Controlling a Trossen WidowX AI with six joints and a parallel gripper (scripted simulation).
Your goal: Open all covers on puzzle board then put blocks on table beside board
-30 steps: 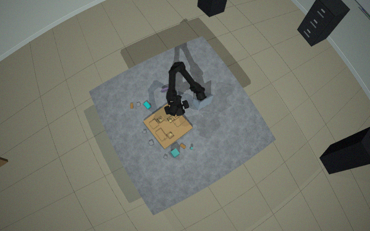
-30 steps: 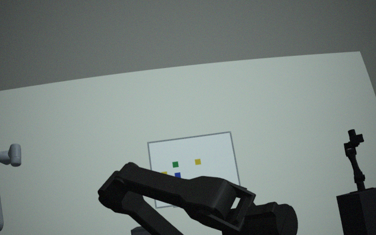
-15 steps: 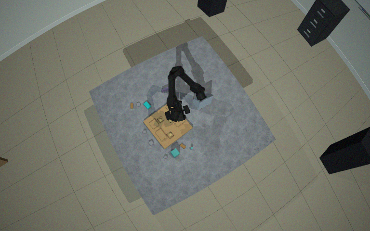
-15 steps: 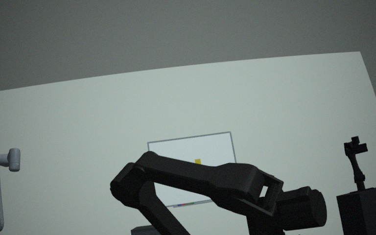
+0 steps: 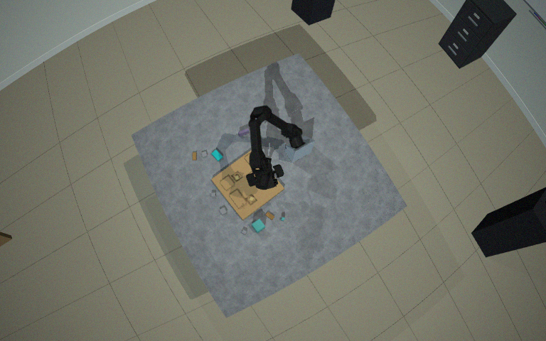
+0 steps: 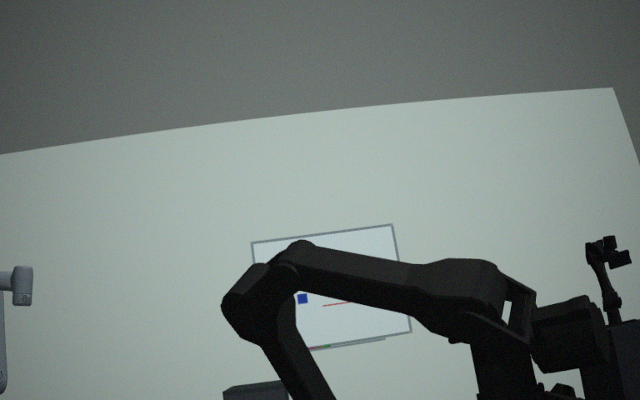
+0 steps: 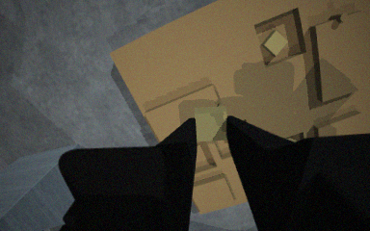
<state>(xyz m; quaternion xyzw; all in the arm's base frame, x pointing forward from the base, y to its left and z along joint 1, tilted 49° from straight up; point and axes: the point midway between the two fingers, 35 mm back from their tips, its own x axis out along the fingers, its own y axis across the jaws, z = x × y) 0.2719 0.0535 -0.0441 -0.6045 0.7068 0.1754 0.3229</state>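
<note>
My gripper tip is now 210 mm to the right of the tiny teal cube, 110 mm above it and 20 mm short of it. From my gripper tip the other things lie so: purple block: 340 mm to the right, 110 mm below, 90 mm behind; tan puzzle board: 110 mm below, 80 mm to the right, 70 mm ahead; orange block: 160 mm to the left, 120 mm below, 60 mm ahead.
</note>
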